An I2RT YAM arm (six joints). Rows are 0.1 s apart.
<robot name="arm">
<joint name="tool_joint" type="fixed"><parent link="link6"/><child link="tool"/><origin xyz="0 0 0" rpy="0 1.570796 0"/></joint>
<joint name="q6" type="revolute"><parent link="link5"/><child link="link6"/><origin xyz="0.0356 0 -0.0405" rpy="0 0 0"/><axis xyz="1 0 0"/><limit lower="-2.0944" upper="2.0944"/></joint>
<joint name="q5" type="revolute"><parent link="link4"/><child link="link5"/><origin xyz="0.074 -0.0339 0.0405" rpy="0 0 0"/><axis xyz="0 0 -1"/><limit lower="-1.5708" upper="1.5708"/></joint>
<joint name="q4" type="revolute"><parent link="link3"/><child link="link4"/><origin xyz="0.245 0.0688 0.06" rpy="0 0 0"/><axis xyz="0 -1 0"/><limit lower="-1.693" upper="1.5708"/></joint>
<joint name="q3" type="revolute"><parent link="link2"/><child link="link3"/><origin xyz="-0.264 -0.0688 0" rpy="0 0 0"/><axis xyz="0 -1 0"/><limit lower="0" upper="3.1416"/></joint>
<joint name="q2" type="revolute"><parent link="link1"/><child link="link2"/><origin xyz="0.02 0.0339 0.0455" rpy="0 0 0"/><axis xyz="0 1 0"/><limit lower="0" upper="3.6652"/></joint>
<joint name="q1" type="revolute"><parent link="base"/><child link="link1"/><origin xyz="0 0 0.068" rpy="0 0 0"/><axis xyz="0 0 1"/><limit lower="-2.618" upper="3.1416"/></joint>
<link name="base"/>
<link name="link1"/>
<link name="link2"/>
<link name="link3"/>
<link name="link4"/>
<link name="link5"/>
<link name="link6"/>
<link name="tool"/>
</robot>
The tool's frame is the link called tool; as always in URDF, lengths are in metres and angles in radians.
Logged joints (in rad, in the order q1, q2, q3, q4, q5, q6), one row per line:
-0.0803 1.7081 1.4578 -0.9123 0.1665 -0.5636
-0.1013 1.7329 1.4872 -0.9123 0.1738 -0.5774
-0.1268 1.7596 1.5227 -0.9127 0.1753 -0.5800
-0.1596 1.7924 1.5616 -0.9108 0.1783 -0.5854
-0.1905 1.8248 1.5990 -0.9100 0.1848 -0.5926
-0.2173 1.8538 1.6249 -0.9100 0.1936 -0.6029
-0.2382 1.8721 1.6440 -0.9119 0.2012 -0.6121
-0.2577 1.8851 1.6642 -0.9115 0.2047 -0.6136
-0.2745 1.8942 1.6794 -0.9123 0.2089 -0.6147
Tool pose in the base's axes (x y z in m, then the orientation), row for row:
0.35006 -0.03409 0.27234 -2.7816 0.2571 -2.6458
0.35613 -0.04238 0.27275 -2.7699 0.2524 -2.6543
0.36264 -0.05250 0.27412 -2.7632 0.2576 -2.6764
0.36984 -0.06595 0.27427 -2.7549 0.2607 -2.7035
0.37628 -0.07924 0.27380 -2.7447 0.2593 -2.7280
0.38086 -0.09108 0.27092 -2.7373 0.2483 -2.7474
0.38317 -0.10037 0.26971 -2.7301 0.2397 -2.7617
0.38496 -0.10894 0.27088 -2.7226 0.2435 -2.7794
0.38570 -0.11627 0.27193 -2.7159 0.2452 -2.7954
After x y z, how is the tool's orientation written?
As angles about the fixed x, y, z axes (roll, pitch, yaw), in radians.
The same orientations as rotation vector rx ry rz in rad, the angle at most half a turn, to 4 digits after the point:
-0.6184 2.7098 -0.4020
-0.6061 2.7128 -0.4220
-0.5725 2.7151 -0.4341
-0.5327 2.7202 -0.4506
-0.4979 2.7269 -0.4712
-0.4747 2.7405 -0.4909
-0.4574 2.7503 -0.5078
-0.4300 2.7506 -0.5207
-0.4060 2.7523 -0.5330

